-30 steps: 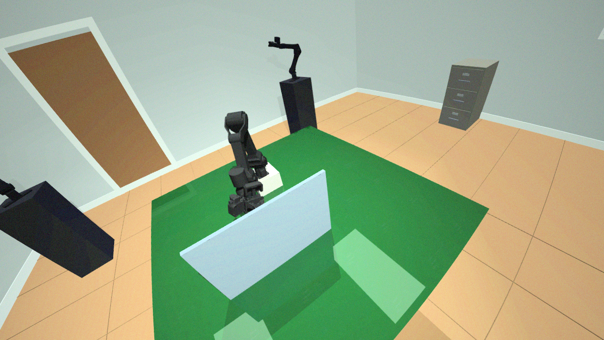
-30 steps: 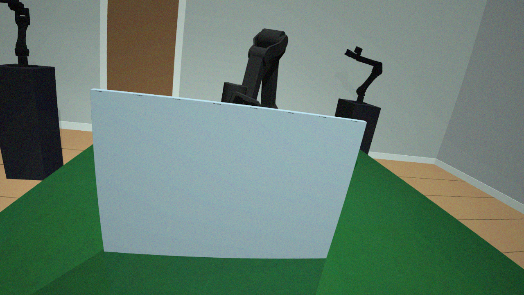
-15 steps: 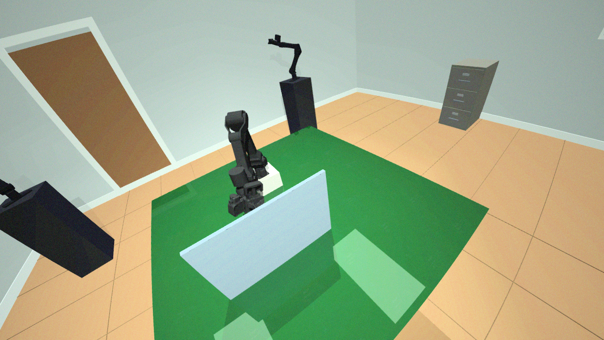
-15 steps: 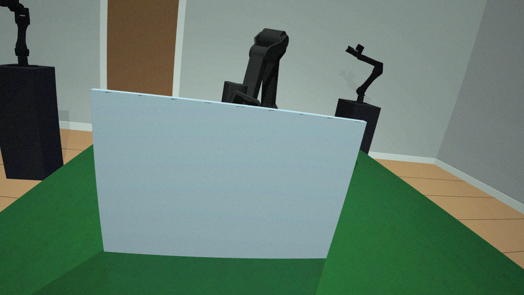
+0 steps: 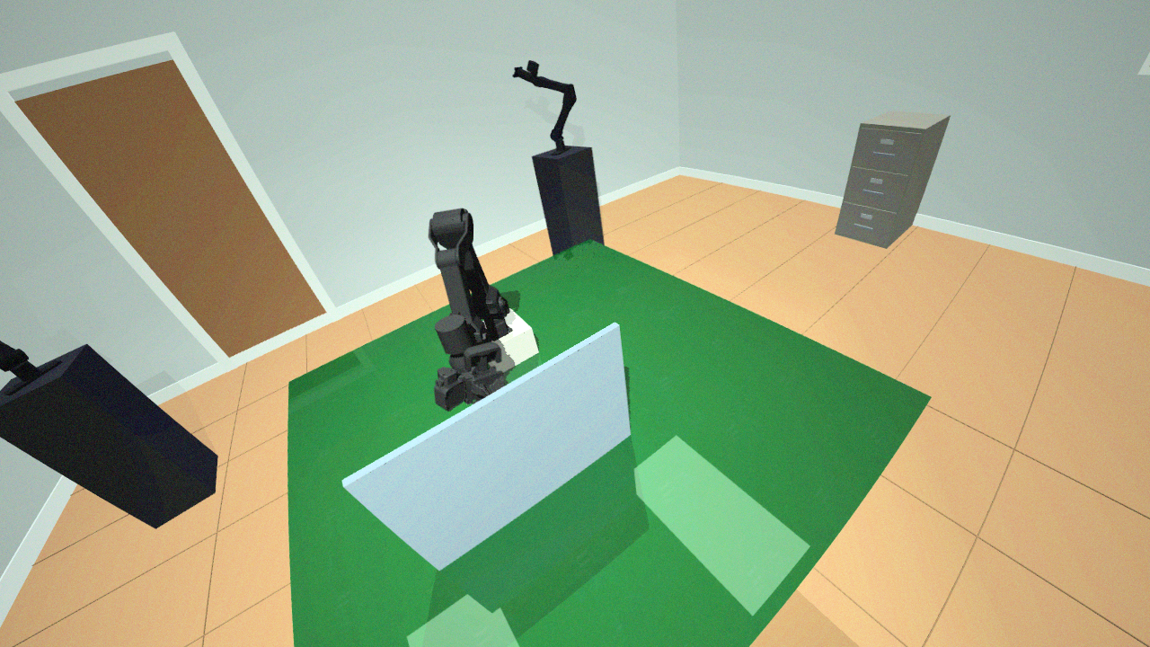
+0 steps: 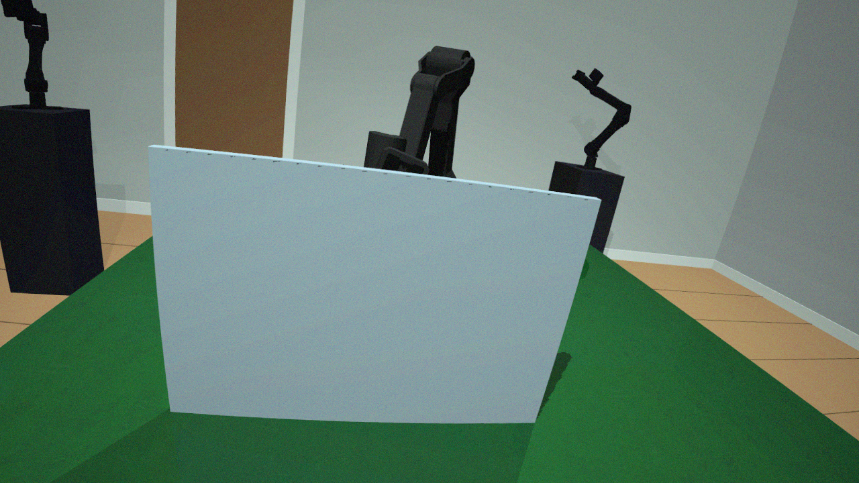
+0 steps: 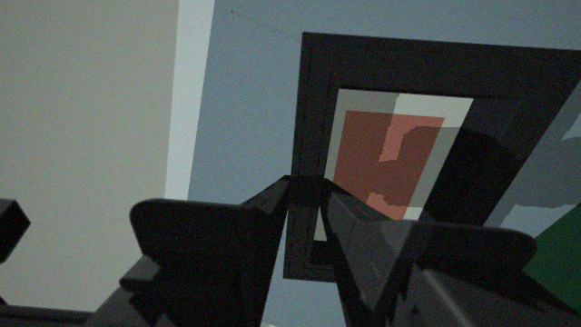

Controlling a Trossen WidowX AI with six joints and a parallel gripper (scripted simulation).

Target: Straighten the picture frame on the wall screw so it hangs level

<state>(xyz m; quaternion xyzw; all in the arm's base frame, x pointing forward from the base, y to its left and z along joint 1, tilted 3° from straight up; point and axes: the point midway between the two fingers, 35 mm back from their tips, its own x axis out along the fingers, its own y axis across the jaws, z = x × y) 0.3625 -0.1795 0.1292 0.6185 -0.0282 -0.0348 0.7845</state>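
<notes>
The picture frame is 50 mm below my gripper tip, 10 mm to the right of it and 10 mm ahead of it. Also, from my gripper tip: wall panel 70 mm below, 20 mm ahead.
</notes>
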